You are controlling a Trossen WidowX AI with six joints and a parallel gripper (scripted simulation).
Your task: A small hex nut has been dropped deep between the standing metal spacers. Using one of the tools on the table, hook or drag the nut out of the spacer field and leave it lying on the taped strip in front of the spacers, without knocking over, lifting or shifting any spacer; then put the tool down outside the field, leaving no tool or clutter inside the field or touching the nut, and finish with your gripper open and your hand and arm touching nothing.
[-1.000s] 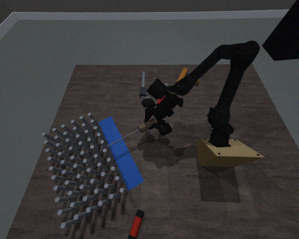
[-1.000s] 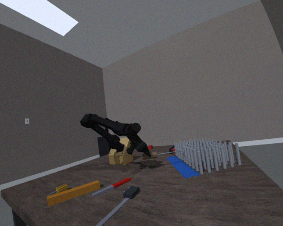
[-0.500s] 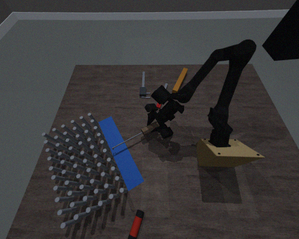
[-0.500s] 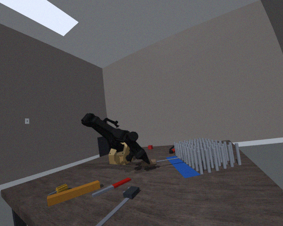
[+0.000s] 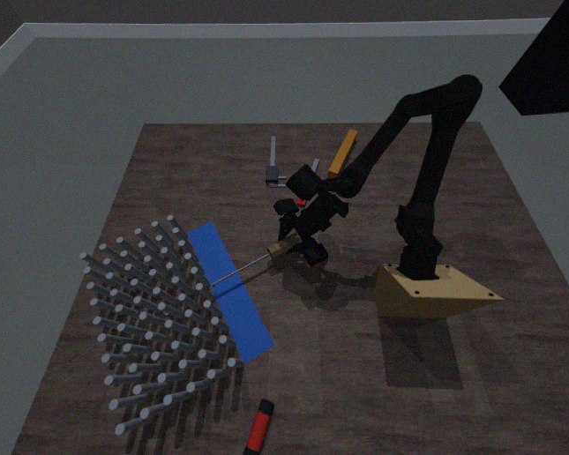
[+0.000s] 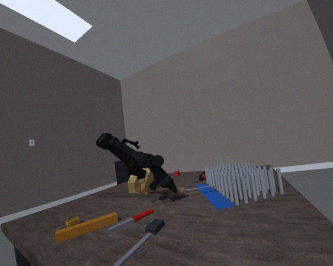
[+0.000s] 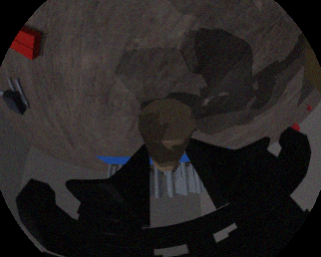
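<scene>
Now: gripper tip 160 mm short of the blue taped strip, 70 mm to the right of it and 30 mm above it. Round my gripper tip: yellow tool 350 mm behind, 360 mm to the right, 20 mm below; orange block 240 mm behind, 350 mm to the right, 20 mm below; hook tool 90 mm ahead, 40 mm to the left.
</scene>
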